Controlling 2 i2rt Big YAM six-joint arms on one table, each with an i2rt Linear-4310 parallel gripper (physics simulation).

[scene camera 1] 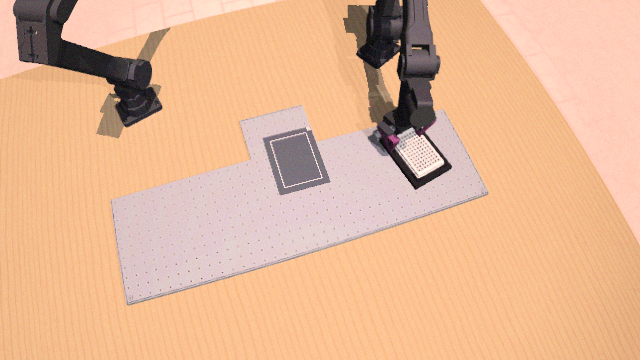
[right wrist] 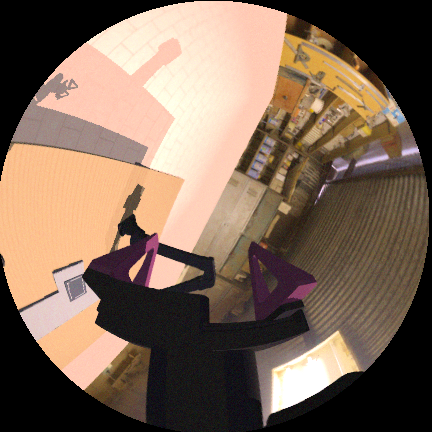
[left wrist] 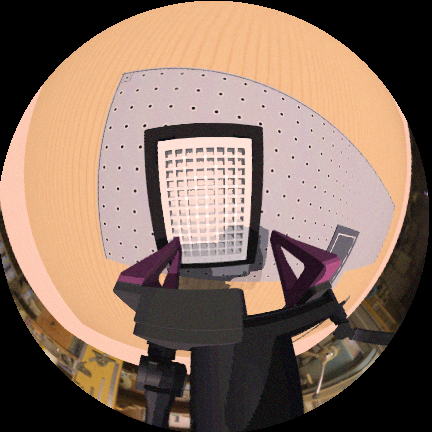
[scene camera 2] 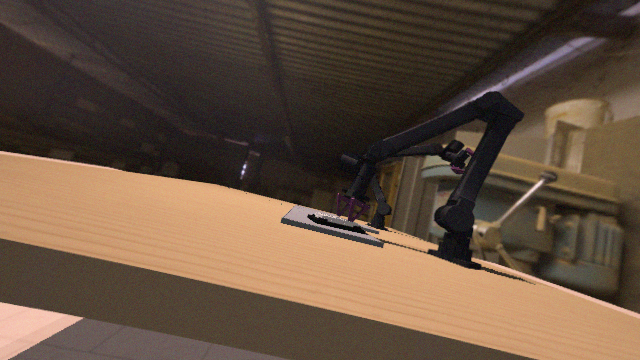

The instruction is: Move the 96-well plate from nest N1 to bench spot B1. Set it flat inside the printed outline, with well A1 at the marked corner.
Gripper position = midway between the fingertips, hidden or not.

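Note:
The left gripper (scene camera 1: 403, 143), visible too at (left wrist: 226, 238) and (scene camera 2: 343, 219), is open and touching a white well plate. That white well plate appears at (scene camera 1: 417, 153) and (left wrist: 205, 182), while the right wrist view misses the plate, hidden by the right gripper. Open as well, the right gripper (right wrist: 204, 242) holds nothing. The scene also has a dark rectangle with white outline (scene camera 1: 295, 159), (left wrist: 343, 239).

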